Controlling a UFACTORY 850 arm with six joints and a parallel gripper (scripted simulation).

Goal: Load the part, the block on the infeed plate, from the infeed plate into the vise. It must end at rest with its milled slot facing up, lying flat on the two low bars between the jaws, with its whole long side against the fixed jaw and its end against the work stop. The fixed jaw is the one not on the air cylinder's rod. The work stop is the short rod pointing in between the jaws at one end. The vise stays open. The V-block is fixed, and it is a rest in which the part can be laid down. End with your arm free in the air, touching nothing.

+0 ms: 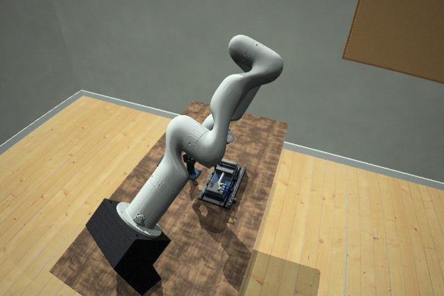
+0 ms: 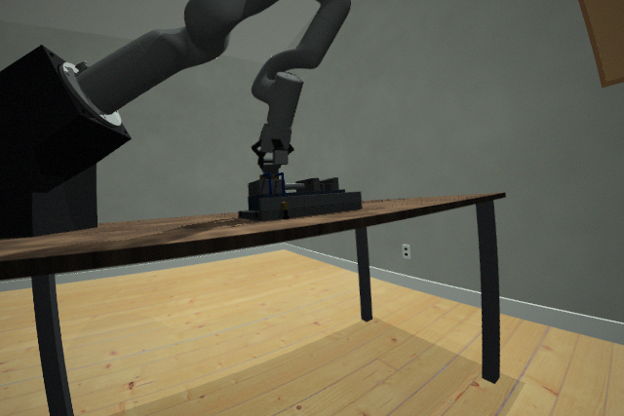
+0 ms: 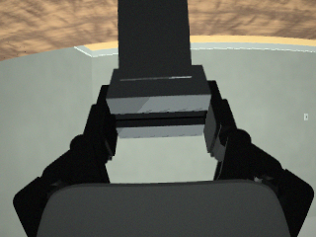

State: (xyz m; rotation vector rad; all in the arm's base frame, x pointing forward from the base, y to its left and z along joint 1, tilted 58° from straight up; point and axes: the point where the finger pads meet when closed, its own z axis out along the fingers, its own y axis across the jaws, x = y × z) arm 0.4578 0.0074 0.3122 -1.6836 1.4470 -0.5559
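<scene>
The V-block post is 120 mm below my hand. Round my hand: cylinder rod 120 mm behind, 160 mm to the right, 100 mm below; work stop 20 mm behind, 170 mm to the right, 90 mm below; part right at my hand.
</scene>
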